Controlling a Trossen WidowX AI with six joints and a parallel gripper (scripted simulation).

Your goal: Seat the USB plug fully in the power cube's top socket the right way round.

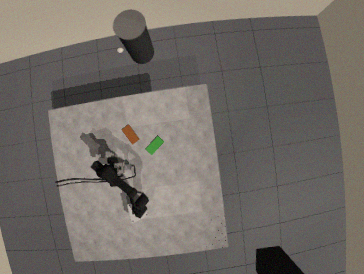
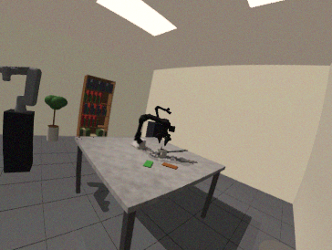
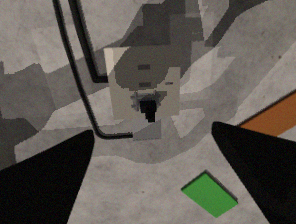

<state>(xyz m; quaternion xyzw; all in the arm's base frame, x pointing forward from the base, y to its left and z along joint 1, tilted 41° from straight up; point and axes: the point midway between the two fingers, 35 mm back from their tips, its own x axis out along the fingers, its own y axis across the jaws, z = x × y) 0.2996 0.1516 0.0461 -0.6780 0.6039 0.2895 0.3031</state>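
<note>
My gripper tip is now 4 cm above the dark USB plug. Also, from my gripper tip: orange block: 24 cm ahead, 13 cm below, 6 cm to the right; green block: 24 cm to the right, 15 cm ahead, 13 cm below.
</note>
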